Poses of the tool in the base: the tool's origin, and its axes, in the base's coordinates. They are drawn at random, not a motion.
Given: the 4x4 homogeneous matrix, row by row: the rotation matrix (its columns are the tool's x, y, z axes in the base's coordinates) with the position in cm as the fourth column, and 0 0 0 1 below. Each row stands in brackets.
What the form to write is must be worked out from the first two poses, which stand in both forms.
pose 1, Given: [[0.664 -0.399 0.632 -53.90], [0.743 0.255 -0.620 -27.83], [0.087 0.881 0.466 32.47], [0 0 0 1]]
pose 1, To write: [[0.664 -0.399 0.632], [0.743 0.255 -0.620], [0.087 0.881 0.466]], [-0.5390 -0.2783 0.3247]
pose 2, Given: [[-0.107 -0.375 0.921 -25.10], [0.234 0.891 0.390 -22.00], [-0.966 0.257 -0.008 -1.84], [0 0 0 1]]
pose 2, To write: [[-0.107 -0.375 0.921], [0.234 0.891 0.390], [-0.966 0.257 -0.008]], [-0.2510 -0.2200 -0.0184]
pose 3, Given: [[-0.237 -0.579 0.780 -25.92], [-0.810 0.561 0.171 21.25], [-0.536 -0.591 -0.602 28.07], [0 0 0 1]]
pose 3, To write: [[-0.237 -0.579 0.780], [-0.810 0.561 0.171], [-0.536 -0.591 -0.602]], [-0.2592 0.2125 0.2807]
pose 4, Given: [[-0.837 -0.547 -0.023 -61.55], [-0.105 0.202 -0.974 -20.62], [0.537 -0.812 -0.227 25.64], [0 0 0 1]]
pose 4, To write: [[-0.837 -0.547 -0.023], [-0.105 0.202 -0.974], [0.537 -0.812 -0.227]], [-0.6155 -0.2062 0.2564]
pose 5, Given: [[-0.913 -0.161 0.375 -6.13], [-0.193 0.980 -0.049 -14.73], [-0.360 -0.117 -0.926 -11.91], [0 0 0 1]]
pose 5, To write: [[-0.913 -0.161 0.375], [-0.193 0.980 -0.049], [-0.360 -0.117 -0.926]], [-0.0613 -0.1473 -0.1191]
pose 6, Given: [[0.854 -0.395 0.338 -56.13], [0.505 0.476 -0.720 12.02], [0.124 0.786 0.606 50.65], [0 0 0 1]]
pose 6, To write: [[0.854 -0.395 0.338], [0.505 0.476 -0.720], [0.124 0.786 0.606]], [-0.5613 0.1202 0.5065]
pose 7, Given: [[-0.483 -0.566 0.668 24.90], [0.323 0.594 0.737 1.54], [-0.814 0.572 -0.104 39.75], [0 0 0 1]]
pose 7, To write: [[-0.483 -0.566 0.668], [0.323 0.594 0.737], [-0.814 0.572 -0.104]], [0.2490 0.0154 0.3975]
